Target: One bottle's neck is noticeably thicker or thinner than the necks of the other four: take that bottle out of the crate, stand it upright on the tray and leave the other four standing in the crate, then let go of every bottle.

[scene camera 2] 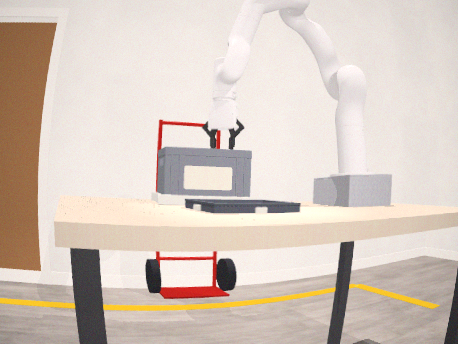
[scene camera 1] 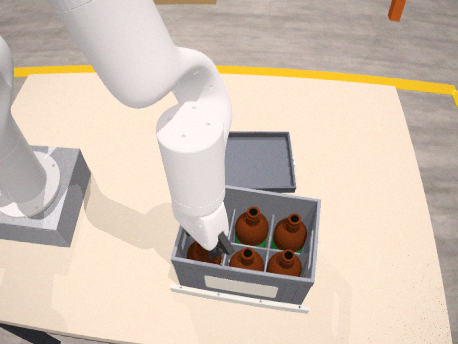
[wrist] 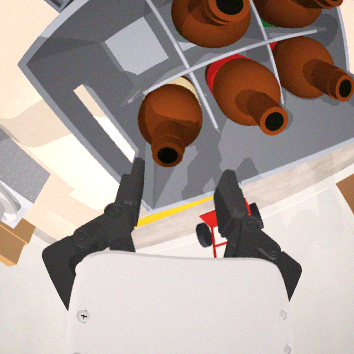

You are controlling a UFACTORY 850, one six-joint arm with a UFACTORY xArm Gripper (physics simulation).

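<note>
The grey crate (scene camera 1: 192, 277) (scene camera 2: 242, 175) (wrist: 55, 82) holds five brown bottles standing upright. In scene camera 1, its far left compartment is empty. The near-left bottle (scene camera 1: 200, 254) (wrist: 170, 115) is partly hidden by the gripper. The near-middle bottle (scene camera 1: 246, 261) (wrist: 245, 90), near-right bottle (scene camera 1: 284, 265) (wrist: 302, 65), far-middle bottle (scene camera 1: 251, 230) (wrist: 205, 25) and far-right bottle (scene camera 1: 290, 237) (wrist: 290, 12) stand apart. I cannot tell surely which neck differs. My gripper (scene camera 1: 220, 249) (scene camera 2: 222, 145) (wrist: 181, 177) is open and empty, by the near-left bottle's mouth. The dark tray (scene camera 1: 260, 133) (scene camera 2: 230, 207) is empty.
The crate's walls and thin dividers surround the bottles. A white strip (scene camera 1: 240, 298) lies along the crate's near side. The arm's grey base block (scene camera 1: 72, 200) (scene camera 2: 365, 190) stands on the table. A red hand truck (scene camera 2: 187, 259) stands on the floor behind the table.
</note>
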